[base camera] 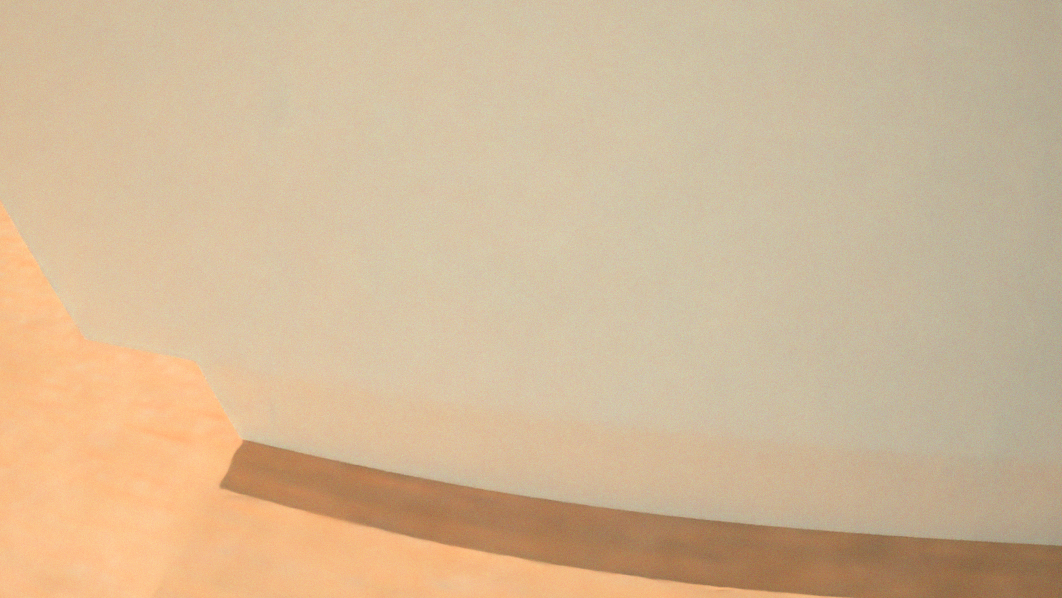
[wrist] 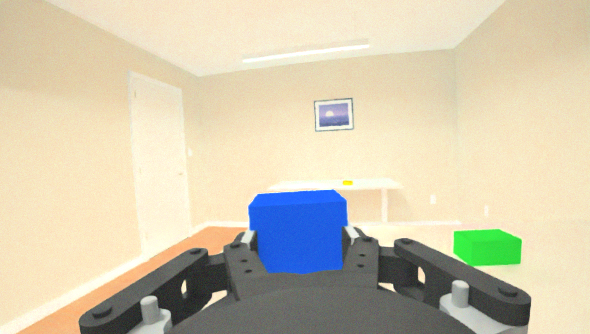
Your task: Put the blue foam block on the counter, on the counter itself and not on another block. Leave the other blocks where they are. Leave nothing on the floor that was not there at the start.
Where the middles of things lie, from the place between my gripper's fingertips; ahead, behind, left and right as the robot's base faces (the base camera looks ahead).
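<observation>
With the blue foam block (wrist: 299, 232), my gripper is 20 mm above it and 10 mm short of it. Going by their middles, the blue foam block is the nearest to my gripper of the things named here. The green block (wrist: 476, 247), counted from my hand, is 130 mm below, 240 mm ahead and 360 mm to the right.
</observation>
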